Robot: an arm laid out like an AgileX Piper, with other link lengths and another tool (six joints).
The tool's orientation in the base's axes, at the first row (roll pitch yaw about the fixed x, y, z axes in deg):
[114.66, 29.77, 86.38]
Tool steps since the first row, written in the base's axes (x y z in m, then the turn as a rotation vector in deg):
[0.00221, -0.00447, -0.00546, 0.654, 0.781, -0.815]
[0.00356, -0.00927, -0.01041, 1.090, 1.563, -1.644]
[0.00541, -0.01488, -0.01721, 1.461, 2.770, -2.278]
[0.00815, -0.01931, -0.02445, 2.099, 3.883, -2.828]
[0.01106, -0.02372, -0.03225, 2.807, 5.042, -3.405]
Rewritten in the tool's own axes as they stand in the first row. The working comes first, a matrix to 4 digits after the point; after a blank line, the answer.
The tool's axes in the first row as the columns of a matrix, in the base's axes (used below as rounded here):
[0.0548, 0.4449, 0.8939]
[0.8663, 0.4240, -0.2641]
[-0.4965, 0.7889, -0.3622]

[-0.00104, -0.00522, 0.00513, 1.117, -0.021, 0.674]
[-0.00267, -0.01056, 0.00940, 2.230, -0.149, 1.157]
[-0.00405, -0.01748, 0.01500, 3.611, 0.027, 1.400]
[-0.00414, -0.02385, 0.02124, 4.883, 0.349, 1.875]
[-0.00393, -0.03058, 0.02783, 6.212, 0.700, 2.411]

